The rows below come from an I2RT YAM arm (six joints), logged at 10 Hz.
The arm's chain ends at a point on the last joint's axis. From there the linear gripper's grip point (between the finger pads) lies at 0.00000 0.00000 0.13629 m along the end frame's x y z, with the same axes.
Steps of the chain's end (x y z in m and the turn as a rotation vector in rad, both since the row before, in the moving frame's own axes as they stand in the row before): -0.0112 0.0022 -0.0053 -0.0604 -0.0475 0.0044; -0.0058 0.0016 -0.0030 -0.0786 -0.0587 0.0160; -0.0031 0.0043 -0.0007 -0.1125 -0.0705 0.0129; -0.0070 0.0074 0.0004 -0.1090 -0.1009 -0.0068; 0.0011 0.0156 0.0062 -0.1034 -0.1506 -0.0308; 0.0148 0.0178 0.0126 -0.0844 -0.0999 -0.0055; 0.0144 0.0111 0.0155 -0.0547 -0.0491 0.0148
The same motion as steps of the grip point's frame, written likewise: -0.0177 0.0104 -0.0057 -0.0604 -0.0475 0.0044; -0.0139 0.0122 -0.0037 -0.0786 -0.0587 0.0160; -0.0128 0.0195 -0.0019 -0.1125 -0.0705 0.0129; -0.0207 0.0222 -0.0011 -0.1090 -0.1009 -0.0068; -0.0191 0.0299 0.0039 -0.1034 -0.1506 -0.0308; 0.0013 0.0293 0.0114 -0.0844 -0.0999 -0.0055; 0.0077 0.0185 0.0151 -0.0547 -0.0491 0.0148
